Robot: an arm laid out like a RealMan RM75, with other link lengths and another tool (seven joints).
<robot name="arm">
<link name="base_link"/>
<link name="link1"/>
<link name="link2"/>
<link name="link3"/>
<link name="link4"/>
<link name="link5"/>
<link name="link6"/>
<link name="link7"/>
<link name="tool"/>
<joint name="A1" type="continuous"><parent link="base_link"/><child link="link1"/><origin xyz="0 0 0.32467"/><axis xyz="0 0 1"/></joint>
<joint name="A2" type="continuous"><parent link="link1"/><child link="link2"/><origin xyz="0 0 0"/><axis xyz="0 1 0"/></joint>
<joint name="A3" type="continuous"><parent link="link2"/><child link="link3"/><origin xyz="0 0 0.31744"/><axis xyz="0 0 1"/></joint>
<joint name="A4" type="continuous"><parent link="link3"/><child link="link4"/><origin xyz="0 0 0"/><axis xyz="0 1 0"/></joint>
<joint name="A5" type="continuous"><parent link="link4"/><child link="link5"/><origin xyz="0 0 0.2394"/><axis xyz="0 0 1"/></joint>
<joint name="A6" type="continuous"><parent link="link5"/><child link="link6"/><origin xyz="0 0 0"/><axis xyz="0 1 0"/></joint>
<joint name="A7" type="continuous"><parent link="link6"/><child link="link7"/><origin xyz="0 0 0.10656"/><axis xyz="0 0 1"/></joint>
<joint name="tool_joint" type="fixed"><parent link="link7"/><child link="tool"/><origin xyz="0.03 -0.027 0.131" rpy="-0.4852 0 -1.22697"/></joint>
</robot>
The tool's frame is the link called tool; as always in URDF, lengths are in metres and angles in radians. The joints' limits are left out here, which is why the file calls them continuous.
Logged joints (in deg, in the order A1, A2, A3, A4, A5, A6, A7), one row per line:
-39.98 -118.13 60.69 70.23 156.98 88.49 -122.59
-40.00 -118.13 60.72 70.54 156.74 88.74 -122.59
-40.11 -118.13 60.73 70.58 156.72 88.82 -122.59
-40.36 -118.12 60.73 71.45 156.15 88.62 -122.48
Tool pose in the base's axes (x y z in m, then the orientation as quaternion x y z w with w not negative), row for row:
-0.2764 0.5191 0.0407 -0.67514 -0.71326 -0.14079 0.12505
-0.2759 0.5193 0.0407 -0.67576 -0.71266 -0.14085 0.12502
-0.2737 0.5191 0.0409 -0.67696 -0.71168 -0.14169 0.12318
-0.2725 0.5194 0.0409 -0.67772 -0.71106 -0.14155 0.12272
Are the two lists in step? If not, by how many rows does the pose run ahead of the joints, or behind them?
The pose runs 1 row behind the joints: the pose in row i belongs to the joints in row i - 1.
